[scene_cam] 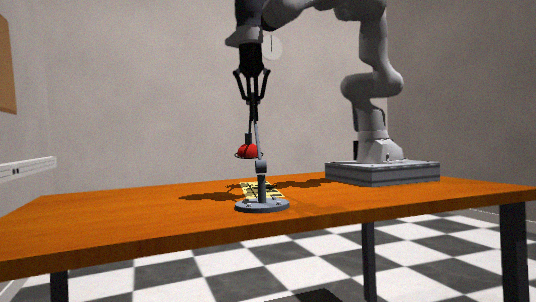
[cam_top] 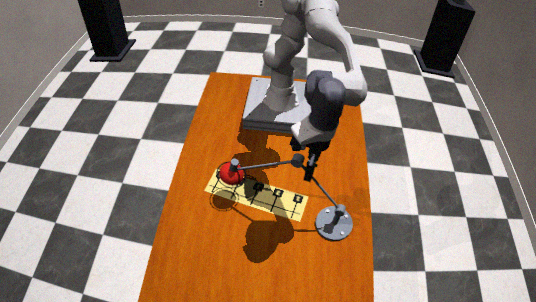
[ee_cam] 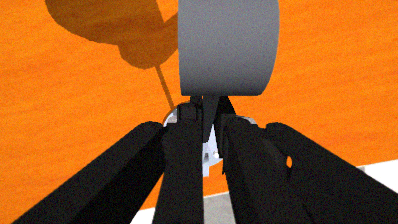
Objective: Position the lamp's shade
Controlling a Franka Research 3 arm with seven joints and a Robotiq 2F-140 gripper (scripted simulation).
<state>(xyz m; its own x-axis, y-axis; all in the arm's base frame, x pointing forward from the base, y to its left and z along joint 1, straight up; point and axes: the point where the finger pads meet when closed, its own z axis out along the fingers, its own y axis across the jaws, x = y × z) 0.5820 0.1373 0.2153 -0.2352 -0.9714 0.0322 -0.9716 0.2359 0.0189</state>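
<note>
The yellow numbered strip is 8 cm behind my hand, 19 cm to the right of it and 29 cm below it. Also, from my hand: round grey foot (3 cm ahead, 15 cm to the left, 26 cm below).
</note>
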